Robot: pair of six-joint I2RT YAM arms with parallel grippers.
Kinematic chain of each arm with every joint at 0, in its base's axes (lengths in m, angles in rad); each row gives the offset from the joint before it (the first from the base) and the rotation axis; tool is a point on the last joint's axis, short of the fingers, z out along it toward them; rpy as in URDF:
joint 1: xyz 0 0 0.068 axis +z
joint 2: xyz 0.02 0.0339 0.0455 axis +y
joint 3: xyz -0.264 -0.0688 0 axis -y
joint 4: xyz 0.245 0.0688 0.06 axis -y
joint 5: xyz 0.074 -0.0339 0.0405 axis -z
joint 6: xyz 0.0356 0 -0.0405 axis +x
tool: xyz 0 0 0 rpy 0 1.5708 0
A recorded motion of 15 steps. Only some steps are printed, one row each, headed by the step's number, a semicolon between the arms.
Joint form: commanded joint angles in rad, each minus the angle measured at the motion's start. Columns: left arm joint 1, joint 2, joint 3, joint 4, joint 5, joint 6; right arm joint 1, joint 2, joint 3, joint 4, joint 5, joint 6.
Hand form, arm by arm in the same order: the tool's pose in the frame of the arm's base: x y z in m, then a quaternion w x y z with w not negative. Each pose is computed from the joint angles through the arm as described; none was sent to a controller.
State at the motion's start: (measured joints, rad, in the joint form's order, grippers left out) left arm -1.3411 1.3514 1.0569 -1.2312 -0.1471 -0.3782; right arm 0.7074 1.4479 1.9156 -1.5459 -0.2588 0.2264
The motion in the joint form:
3: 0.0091 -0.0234 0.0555 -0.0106 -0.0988 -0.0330; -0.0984 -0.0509 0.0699 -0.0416 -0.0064 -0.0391
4: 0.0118 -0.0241 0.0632 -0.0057 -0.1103 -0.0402; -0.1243 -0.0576 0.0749 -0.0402 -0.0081 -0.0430
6: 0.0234 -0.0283 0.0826 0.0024 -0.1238 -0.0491; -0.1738 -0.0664 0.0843 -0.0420 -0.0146 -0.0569
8: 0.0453 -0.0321 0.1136 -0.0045 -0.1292 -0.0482; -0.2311 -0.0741 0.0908 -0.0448 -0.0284 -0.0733
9: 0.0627 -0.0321 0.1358 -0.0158 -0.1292 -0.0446; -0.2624 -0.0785 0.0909 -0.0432 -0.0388 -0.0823
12: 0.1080 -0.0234 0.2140 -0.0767 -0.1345 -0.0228; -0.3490 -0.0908 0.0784 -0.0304 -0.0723 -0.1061
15: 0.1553 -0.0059 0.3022 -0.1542 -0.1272 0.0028; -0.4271 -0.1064 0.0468 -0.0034 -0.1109 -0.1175
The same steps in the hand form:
3: 0.0607 -0.2127 0.2681 0.12991 0.43402 0.89077 0.03576; 0.1615 0.1240 0.4683 0.20850 -0.23549 0.92212 0.22531
4: 0.0619 -0.2135 0.2705 0.13852 0.42806 0.89242 0.03408; 0.1624 0.1184 0.4708 0.21736 -0.22600 0.92252 0.22501
6: 0.0654 -0.2147 0.2768 0.15350 0.41571 0.89606 0.02650; 0.1642 0.1082 0.4744 0.23061 -0.21100 0.92329 0.22323
8: 0.0706 -0.2144 0.2858 0.16404 0.40370 0.89986 0.01946; 0.1666 0.0973 0.4772 0.24158 -0.19442 0.92439 0.22213
9: 0.0745 -0.2137 0.2916 0.16731 0.39659 0.90246 0.01710; 0.1680 0.0917 0.4781 0.24716 -0.18582 0.92459 0.22255
12: 0.0844 -0.2106 0.3098 0.17138 0.38485 0.90668 0.02138; 0.1728 0.0771 0.4785 0.26037 -0.16216 0.92487 0.22478
15: 0.0940 -0.2064 0.3280 0.16565 0.37609 0.91124 0.02741; 0.1777 0.0645 0.4761 0.27074 -0.13765 0.92430 0.23112

